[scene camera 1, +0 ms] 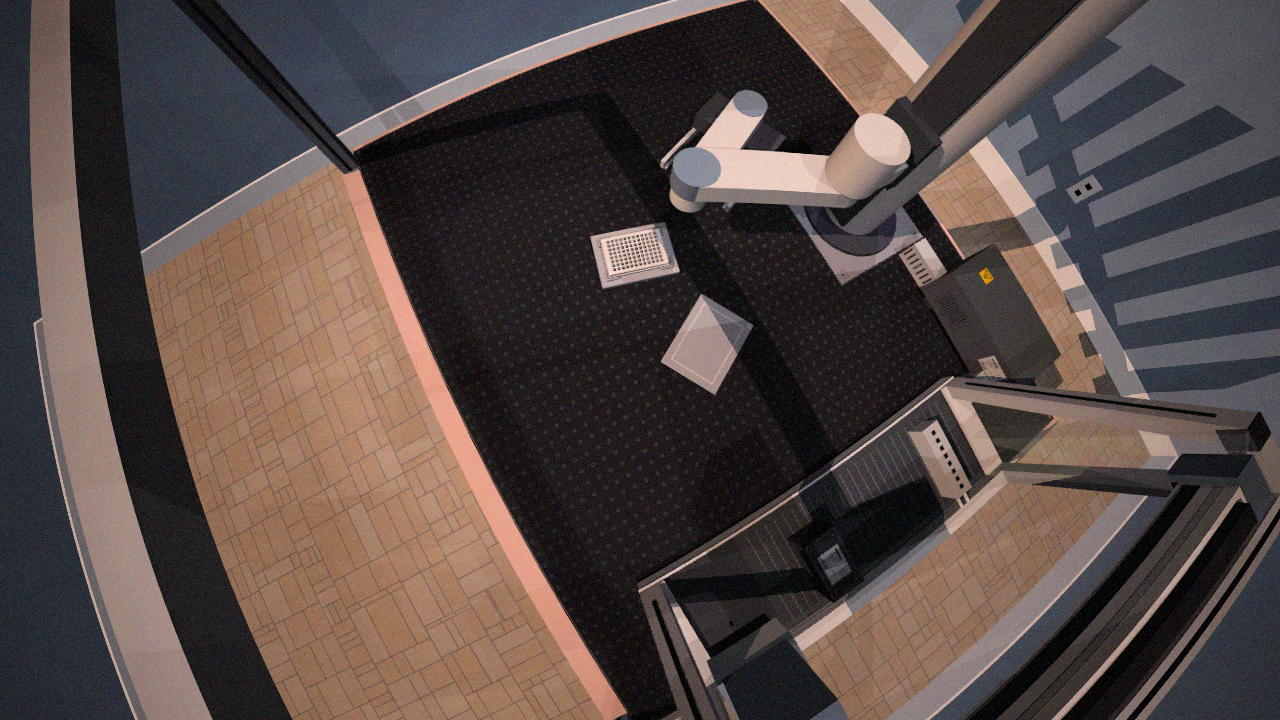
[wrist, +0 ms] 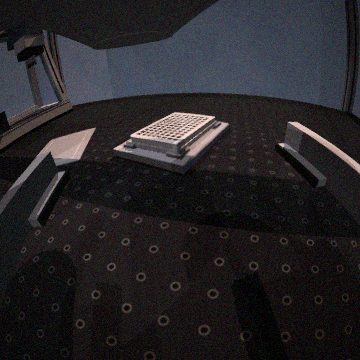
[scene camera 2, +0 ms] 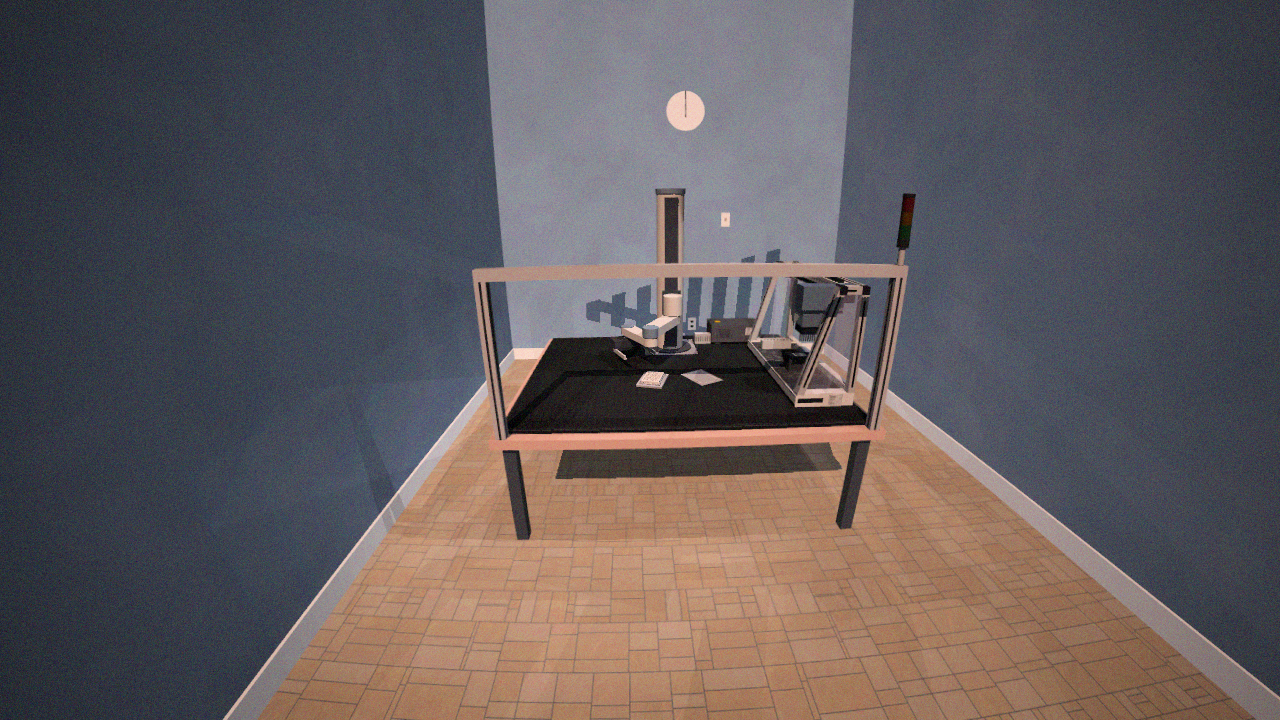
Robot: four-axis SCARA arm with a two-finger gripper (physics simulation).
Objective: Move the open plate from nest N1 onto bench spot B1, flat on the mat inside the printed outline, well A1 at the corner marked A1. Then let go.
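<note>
The open plate, pale with a grid of wells, sits on nest N1, a light grey base. Bench spot B1 is a light mat with a thin printed outline, turned at an angle to the nest; the A1 mark is too small to read. My gripper is open, with a wide gap between its fingers. In the wrist view the plate lies ahead, beyond the fingertips and apart from them. In scene camera 1 the arm partly hides the gripper.
The arm's column stands at the bench's back. A dark control box is beside it. A framed machine stands on the side beyond B1. Frame posts rise at the bench's front corners.
</note>
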